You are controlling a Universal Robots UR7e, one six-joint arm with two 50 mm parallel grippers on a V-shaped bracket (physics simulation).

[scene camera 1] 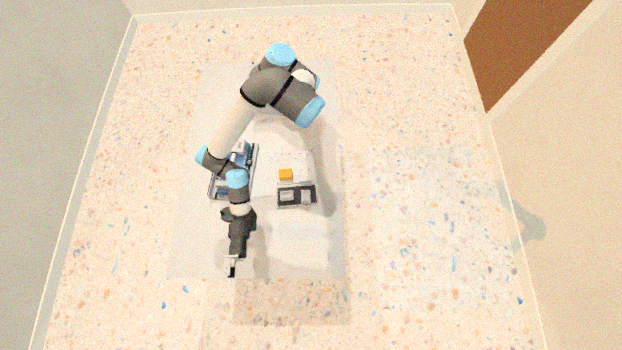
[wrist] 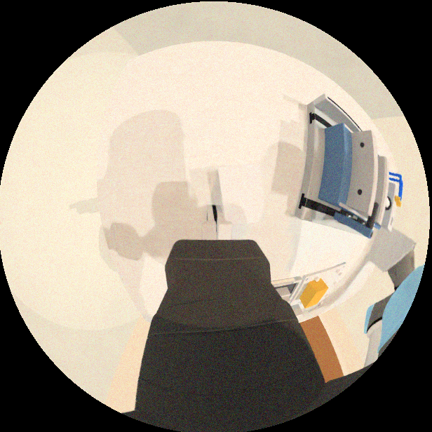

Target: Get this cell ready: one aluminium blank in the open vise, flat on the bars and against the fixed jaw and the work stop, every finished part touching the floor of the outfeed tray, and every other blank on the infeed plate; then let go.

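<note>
A pale block, apparently an aluminium blank [wrist: 242, 187], shows faintly beyond the fingertips in the wrist view; the arm hides its place in the scene view. My gripper [scene camera 1: 231, 271] [wrist: 215, 215] points down near the front of the mat, and its tip overlaps the block's near left edge in the wrist view. Whether its fingers are open or touch the block cannot be told. The blue and grey vise [scene camera 1: 247, 158] [wrist: 336, 165] is partly covered by the arm in the scene view. The dark outfeed tray [scene camera 1: 297, 198] holds two pale parts, one at left [scene camera 1: 287, 195] and one at right [scene camera 1: 305, 196].
An orange block [scene camera 1: 285, 174] [wrist: 314, 293] stands on the pale plate [scene camera 1: 303, 170] behind the tray. The vise stands left of plate and tray in the scene view. The arm reaches over the vise. Blue tubes [wrist: 401, 185] rise at the vise's far end.
</note>
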